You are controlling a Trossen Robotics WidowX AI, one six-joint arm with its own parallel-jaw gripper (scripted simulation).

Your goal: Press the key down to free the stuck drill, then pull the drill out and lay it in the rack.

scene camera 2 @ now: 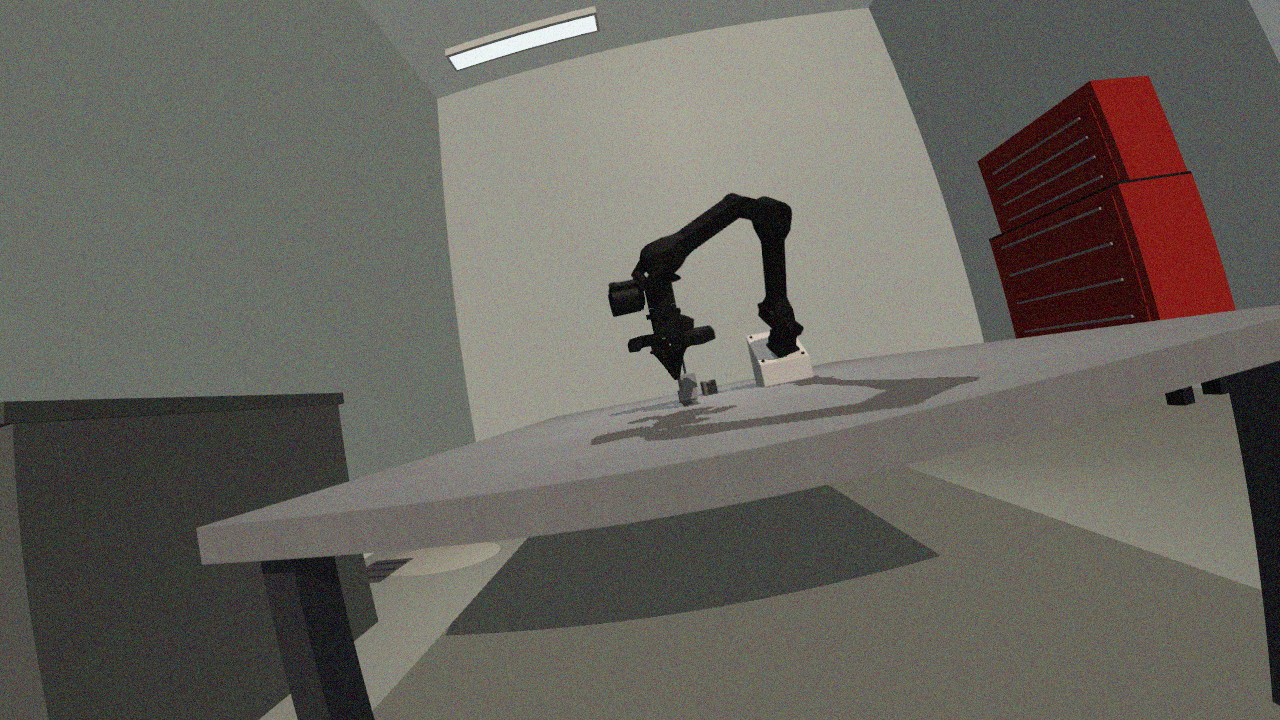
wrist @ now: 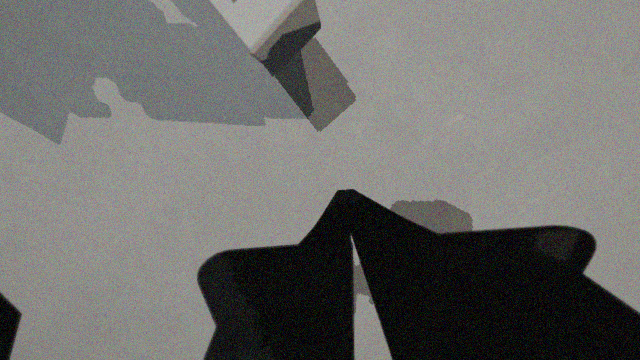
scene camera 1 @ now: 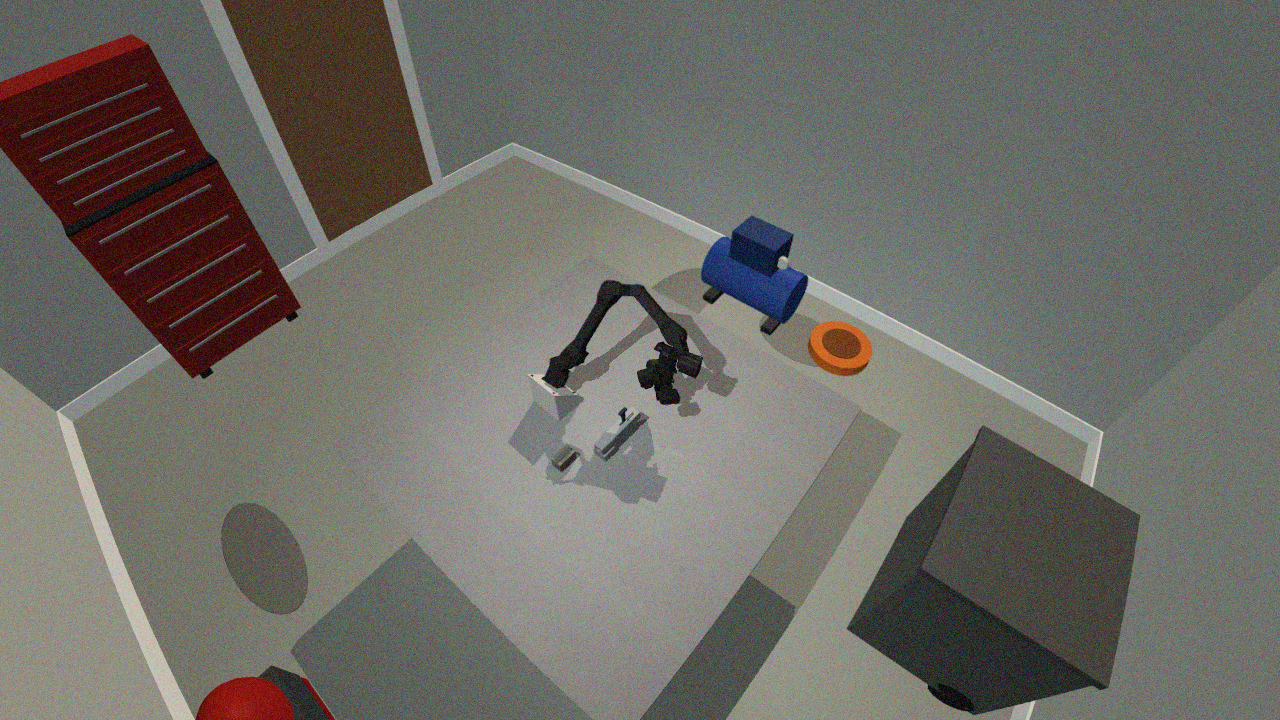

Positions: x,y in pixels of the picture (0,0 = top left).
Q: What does my gripper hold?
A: Nothing.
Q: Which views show my gripper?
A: Scene camera 2, the wrist view and scene camera 1: all of them.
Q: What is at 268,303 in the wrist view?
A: My gripper.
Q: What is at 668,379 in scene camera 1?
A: My gripper.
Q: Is my gripper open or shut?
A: Shut.
